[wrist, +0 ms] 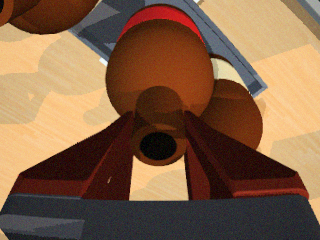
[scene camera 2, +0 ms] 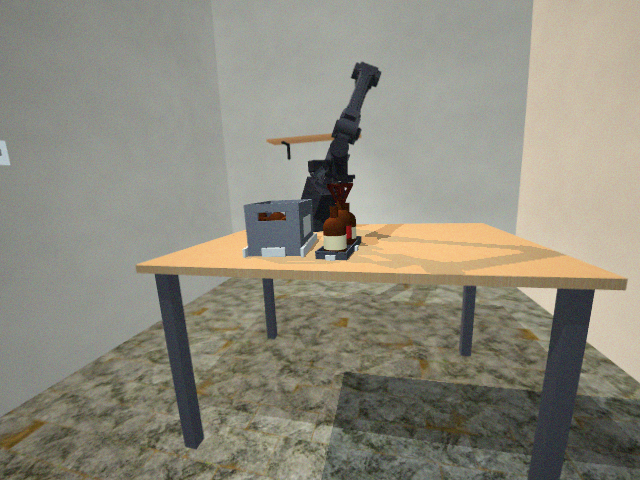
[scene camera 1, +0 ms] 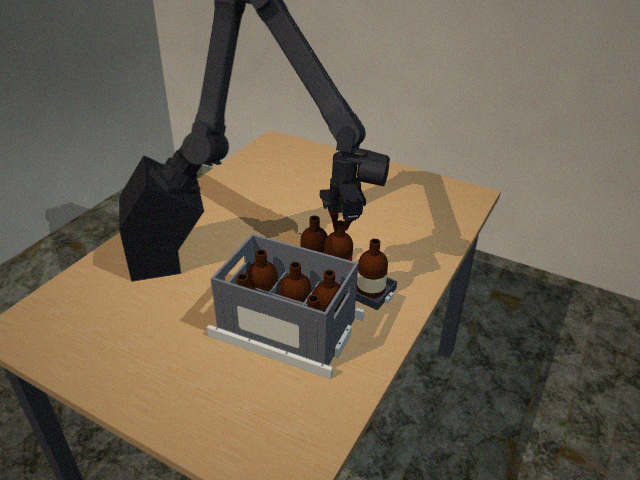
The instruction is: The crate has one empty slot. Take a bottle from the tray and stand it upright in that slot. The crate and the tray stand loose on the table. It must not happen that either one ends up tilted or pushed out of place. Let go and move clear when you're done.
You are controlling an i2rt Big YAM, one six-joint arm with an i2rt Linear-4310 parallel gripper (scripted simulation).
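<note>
Scene camera 1 shows a grey crate [scene camera 1: 287, 324]. In scene camera 2 the crate [scene camera 2: 292, 233] is visible as well. The wrist view has my gripper [wrist: 158, 121].
</note>
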